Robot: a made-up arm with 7 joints. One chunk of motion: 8 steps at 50 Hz.
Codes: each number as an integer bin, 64 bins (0 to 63) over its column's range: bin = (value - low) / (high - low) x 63, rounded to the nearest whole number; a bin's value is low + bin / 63 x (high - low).
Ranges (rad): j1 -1.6..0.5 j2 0..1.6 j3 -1.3..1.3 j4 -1.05..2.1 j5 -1.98..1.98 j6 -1.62..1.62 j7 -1.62..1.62
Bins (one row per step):
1: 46 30 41 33 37 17 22
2: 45 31 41 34 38 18 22
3: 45 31 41 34 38 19 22
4: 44 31 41 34 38 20 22
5: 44 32 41 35 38 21 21
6: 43 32 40 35 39 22 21
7: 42 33 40 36 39 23 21
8: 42 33 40 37 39 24 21
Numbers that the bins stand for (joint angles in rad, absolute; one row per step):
1: -0.0667 0.7619 0.3921 0.6000 0.3457 -0.7457 -0.4886
2: -0.1000 0.7873 0.3921 0.6500 0.4086 -0.6943 -0.4886
3: -0.1000 0.7873 0.3921 0.6500 0.4086 -0.6429 -0.4886
4: -0.1333 0.7873 0.3921 0.6500 0.4086 -0.5914 -0.4886
5: -0.1333 0.8127 0.3921 0.7000 0.4086 -0.5400 -0.5400
6: -0.1667 0.8127 0.3508 0.7000 0.4714 -0.4886 -0.5400
7: -0.2000 0.8381 0.3508 0.7500 0.4714 -0.4371 -0.5400
8: -0.2000 0.8381 0.3508 0.8000 0.4714 -0.3857 -0.5400

